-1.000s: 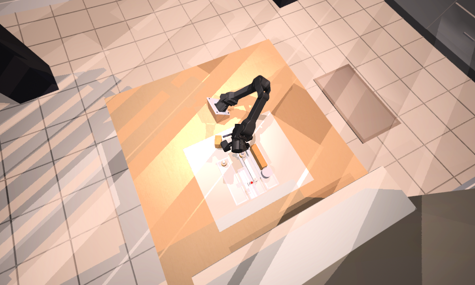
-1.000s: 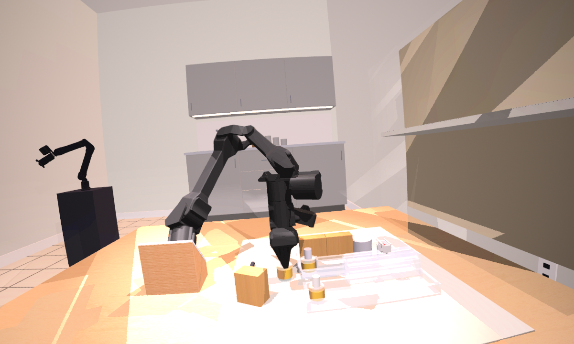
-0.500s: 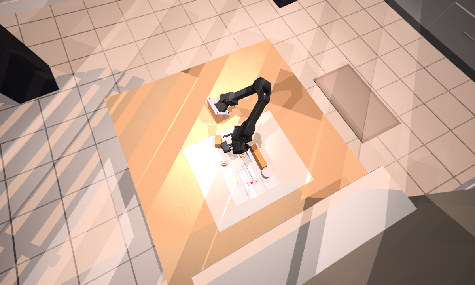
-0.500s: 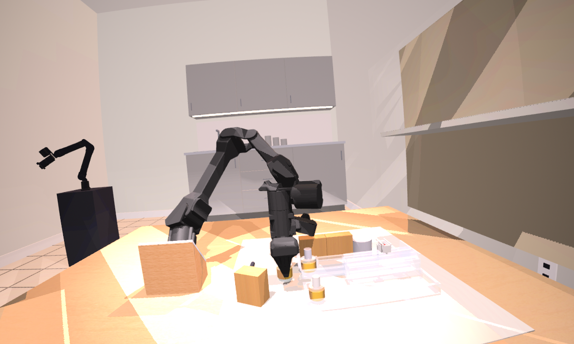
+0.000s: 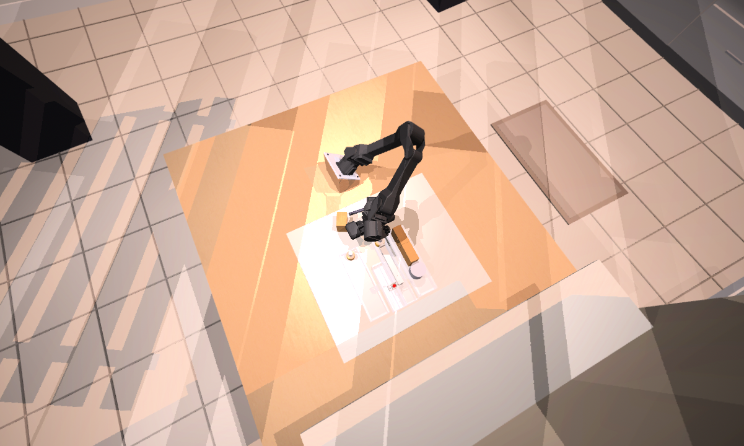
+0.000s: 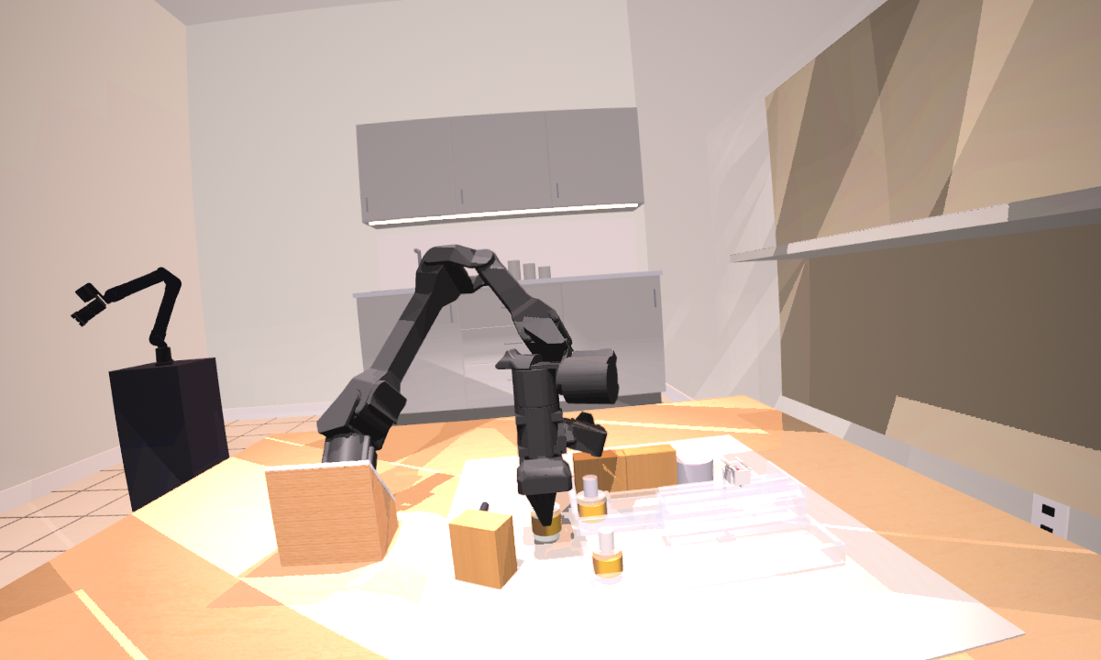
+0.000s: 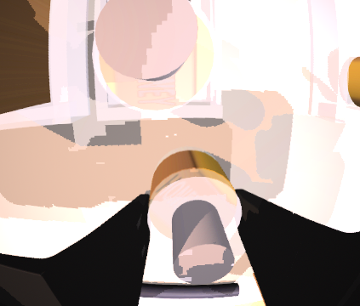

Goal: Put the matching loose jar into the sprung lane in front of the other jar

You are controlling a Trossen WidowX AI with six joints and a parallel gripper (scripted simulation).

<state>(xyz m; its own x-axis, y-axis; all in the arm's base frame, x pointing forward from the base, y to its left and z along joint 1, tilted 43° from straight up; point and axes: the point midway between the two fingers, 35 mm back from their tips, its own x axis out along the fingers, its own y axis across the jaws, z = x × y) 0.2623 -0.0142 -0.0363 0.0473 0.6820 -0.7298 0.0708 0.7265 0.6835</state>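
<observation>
Now: the dark rod 9 cm behind my gripper tip, 4 cm to the left of it and 2 cm below it. Round my gripper tip: grey cylinder: 24 cm ahead, 7 cm to the left; then small wooden block: 8 cm to the right, 8 cm behind, 1 cm above; then clear lane: 21 cm ahead, 3 cm to the right, 1 cm below.
</observation>
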